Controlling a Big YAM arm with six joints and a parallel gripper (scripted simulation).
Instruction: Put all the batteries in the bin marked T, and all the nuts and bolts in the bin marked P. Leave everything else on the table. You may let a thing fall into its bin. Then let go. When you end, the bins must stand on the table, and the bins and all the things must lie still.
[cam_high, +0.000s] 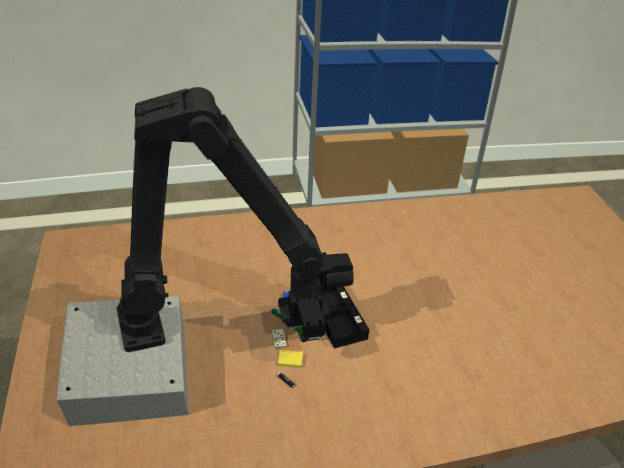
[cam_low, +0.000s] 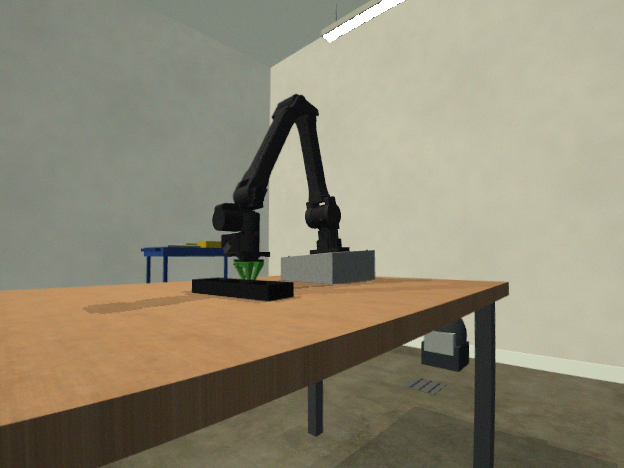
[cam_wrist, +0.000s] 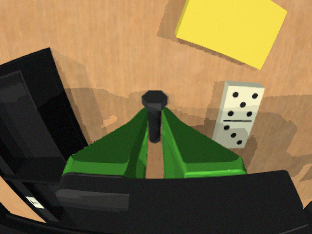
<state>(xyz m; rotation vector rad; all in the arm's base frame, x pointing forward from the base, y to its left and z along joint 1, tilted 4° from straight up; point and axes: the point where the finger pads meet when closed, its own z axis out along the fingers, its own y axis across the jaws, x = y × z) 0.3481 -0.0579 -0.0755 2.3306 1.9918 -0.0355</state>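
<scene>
My gripper is now 10 mm to the left of the dark bolt. From my hand the other things lie so: yellow block: 50 mm behind, 60 mm to the right; then white domino: 50 mm behind, 10 mm to the left; then green battery: 30 mm behind, 70 mm to the left.
</scene>
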